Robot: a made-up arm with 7 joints. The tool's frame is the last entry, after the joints. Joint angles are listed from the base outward.
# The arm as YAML. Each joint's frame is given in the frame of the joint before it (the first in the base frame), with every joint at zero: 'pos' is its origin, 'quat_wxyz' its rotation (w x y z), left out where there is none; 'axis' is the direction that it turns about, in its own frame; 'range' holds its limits. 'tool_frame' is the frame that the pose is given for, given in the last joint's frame.
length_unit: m
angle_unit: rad
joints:
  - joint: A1
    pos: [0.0, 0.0, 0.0]
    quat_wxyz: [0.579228, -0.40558, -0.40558, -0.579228]
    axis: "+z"
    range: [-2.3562, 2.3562]
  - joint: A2
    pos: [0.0, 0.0, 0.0]
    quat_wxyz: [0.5, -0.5, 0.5, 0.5]
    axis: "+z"
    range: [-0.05, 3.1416]
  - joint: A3
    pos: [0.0, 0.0, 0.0]
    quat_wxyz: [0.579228, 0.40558, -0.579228, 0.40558]
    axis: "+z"
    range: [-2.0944, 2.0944]
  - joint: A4
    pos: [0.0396, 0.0, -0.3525]
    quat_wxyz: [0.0, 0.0, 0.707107, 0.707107]
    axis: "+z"
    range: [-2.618, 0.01]
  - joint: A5
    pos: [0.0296, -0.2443, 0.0]
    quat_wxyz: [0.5, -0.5, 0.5, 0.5]
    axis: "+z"
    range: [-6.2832, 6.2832]
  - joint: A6
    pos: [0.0, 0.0, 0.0]
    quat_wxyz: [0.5, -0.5, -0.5, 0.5]
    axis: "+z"
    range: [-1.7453, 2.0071]
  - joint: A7
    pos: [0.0, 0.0, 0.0]
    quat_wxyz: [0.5, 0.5, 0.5, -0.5]
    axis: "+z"
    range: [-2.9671, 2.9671]
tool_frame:
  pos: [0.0, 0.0, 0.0]
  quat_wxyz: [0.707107, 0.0, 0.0, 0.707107]
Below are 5 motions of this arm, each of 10 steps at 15 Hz.
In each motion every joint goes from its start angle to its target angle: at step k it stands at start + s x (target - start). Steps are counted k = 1, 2, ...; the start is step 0. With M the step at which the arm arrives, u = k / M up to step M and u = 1 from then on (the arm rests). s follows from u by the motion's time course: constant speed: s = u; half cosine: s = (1 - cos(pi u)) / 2; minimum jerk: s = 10 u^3 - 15 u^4 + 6 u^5.
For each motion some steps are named. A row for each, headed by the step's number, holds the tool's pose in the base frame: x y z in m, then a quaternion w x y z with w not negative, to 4 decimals.
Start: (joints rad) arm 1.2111 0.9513 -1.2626 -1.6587 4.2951 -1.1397 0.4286
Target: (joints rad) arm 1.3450 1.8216 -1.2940 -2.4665 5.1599 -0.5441 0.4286
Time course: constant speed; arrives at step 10
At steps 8, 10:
8: -0.2537 0.1785 -0.0786 0.4749 -0.6890 -0.1966 -0.5110
10: -0.2050 0.1863 -0.0466 0.5482 -0.6695 -0.1600 -0.4751

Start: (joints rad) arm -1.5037 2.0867 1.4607 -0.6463 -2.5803 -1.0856 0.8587
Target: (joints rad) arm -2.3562 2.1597 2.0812 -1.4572 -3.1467 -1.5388 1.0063
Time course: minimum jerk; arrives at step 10
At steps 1, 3, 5, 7, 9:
1: -0.2540 0.4863 0.2115 0.3805 0.7624 -0.5146 0.0952
3: -0.2837 0.4807 0.1550 0.3449 0.7469 -0.5420 0.1715
5: -0.2909 0.4701 0.0013 0.2834 0.6561 -0.6048 0.3514
7: -0.2071 0.4503 -0.1453 0.2279 0.4776 -0.6729 0.5169
9: -0.1435 0.4343 -0.1938 0.1982 0.3673 -0.7022 0.5768

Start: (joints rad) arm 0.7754 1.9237 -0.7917 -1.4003 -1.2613 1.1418 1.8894
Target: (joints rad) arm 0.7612 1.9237 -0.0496 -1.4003 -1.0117 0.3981 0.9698
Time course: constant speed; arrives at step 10
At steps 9, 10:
9: 0.1752 0.4703 -0.0546 0.5368 0.5995 -0.1304 -0.5792
10: 0.1908 0.4655 -0.0417 0.5229 0.5959 -0.1241 -0.5966

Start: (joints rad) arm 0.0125 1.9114 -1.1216 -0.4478 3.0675 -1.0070 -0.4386
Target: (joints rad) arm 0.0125 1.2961 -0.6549 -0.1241 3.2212 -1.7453 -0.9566
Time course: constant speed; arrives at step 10
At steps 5, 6, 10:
5: 0.0475 0.5972 -0.0431 0.0540 0.7995 -0.4633 0.3784
6: 0.0448 0.5948 -0.0714 0.0296 0.8153 -0.4179 0.3998
10: 0.0275 0.5696 -0.1864 0.0463 -0.8600 0.1846 -0.4734

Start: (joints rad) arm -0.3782 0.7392 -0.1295 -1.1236 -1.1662 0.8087 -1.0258
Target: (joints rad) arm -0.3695 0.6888 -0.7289 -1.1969 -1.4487 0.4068 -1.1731
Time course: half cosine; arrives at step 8
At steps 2, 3, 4, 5, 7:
2: 0.3977 0.2409 -0.2801 0.2570 0.7431 0.2167 -0.5786
3: 0.3954 0.2188 -0.2980 0.1754 0.7368 0.2010 -0.6213
4: 0.3896 0.1933 -0.3193 0.0768 0.7221 0.1791 -0.6638
5: 0.3803 0.1686 -0.3406 0.0230 -0.6999 -0.1539 0.6970
7: 0.3617 0.1358 -0.3702 0.1642 -0.6568 -0.1133 0.7272

